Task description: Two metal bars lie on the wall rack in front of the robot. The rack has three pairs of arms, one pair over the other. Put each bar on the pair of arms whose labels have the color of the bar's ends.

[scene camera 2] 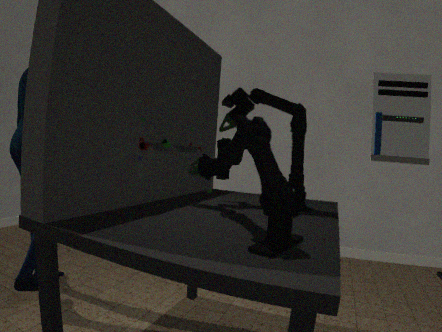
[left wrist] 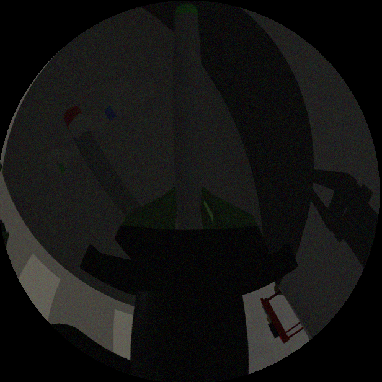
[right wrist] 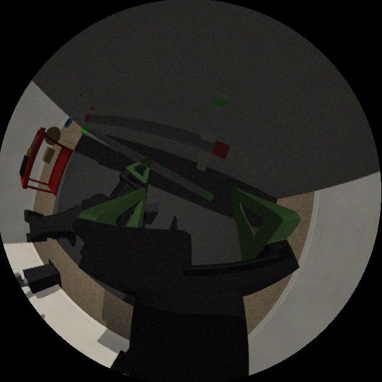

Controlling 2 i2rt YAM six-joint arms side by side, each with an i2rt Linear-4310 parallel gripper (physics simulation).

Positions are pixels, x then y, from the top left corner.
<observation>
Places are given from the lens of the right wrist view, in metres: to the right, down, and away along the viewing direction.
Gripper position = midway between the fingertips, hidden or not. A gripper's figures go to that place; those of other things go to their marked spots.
my right gripper [right wrist: 188, 192]: 0.00, 0.00, 0.13
red-ended bar [right wrist: 220, 149]: 0.07, -0.09, 0.23
</observation>
